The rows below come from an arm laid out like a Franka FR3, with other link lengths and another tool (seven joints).
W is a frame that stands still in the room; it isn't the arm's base.
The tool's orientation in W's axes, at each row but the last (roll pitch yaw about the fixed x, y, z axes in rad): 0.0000 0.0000 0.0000; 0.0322 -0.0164 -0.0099; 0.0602 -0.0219 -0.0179; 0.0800 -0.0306 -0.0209; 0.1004 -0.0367 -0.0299; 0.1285 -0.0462 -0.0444; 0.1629 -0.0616 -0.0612
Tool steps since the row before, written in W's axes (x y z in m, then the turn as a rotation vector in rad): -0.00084 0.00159 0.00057 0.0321 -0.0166 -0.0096; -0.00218 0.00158 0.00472 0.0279 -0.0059 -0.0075; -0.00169 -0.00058 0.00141 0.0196 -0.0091 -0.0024; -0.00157 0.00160 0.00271 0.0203 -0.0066 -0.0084; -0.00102 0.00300 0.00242 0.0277 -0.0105 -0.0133; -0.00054 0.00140 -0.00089 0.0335 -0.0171 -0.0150; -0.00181 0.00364 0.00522 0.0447 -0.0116 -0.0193
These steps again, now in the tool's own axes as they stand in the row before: -0.00084 0.00159 0.00057 0.0321 -0.0166 -0.0096; -0.00212 0.00171 0.00470 0.0278 -0.0059 -0.0078; -0.00165 -0.00052 0.00148 0.0197 -0.0089 -0.0023; -0.00152 0.00178 0.00262 0.0202 -0.0069 -0.0085; -0.00102 0.00320 0.00215 0.0275 -0.0111 -0.0133; -0.00064 0.00125 -0.00103 0.0335 -0.0176 -0.0144; -0.00170 0.00434 0.00469 0.0441 -0.0123 -0.0203
